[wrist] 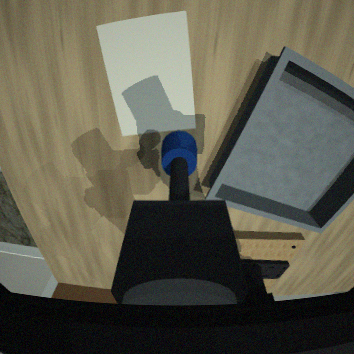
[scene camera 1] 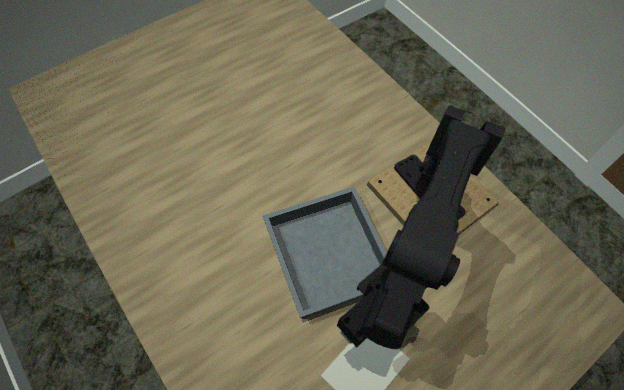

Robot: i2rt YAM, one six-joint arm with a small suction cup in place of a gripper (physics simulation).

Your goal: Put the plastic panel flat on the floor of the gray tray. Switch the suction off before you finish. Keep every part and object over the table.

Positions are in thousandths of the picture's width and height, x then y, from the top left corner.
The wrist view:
my suction cup: 499,405
plastic panel: 417,171
gray tray: 795,456
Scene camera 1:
gray tray: 523,632
